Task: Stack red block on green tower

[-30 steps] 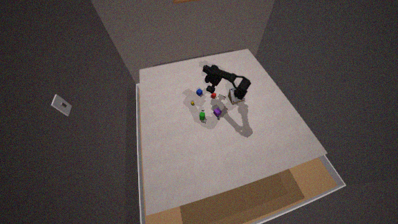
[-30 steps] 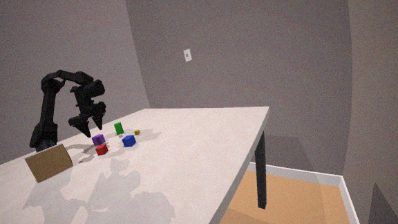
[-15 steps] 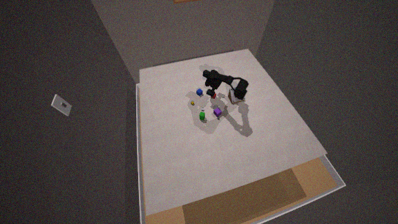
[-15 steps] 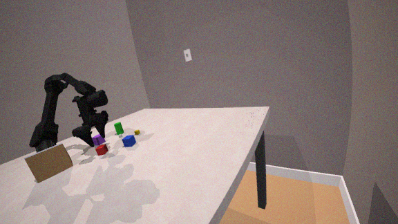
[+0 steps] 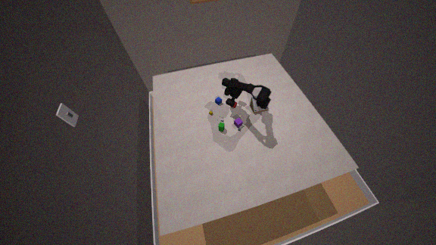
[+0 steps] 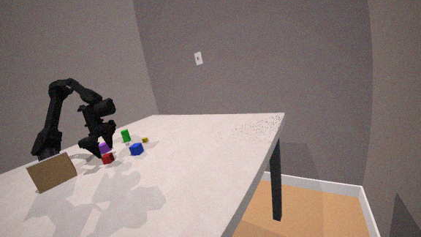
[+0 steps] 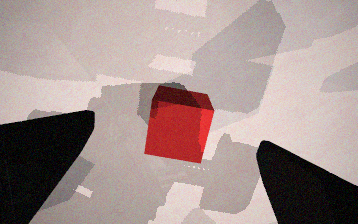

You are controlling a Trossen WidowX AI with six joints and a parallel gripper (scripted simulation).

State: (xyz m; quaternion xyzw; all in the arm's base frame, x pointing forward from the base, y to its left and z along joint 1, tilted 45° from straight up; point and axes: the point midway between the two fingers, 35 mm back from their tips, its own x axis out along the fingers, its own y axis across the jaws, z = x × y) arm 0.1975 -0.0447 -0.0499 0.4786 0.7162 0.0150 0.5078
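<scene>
Now: gripper tip 30 mm above the red block. The rest, counted from my gripper tip: purple block (20 mm ahead, 180 mm to the left, 20 mm below); small yellow cube (200 mm ahead, 30 mm to the left, 30 mm below); blue cube (110 mm ahead, 60 mm to the right, 20 mm below).
</scene>
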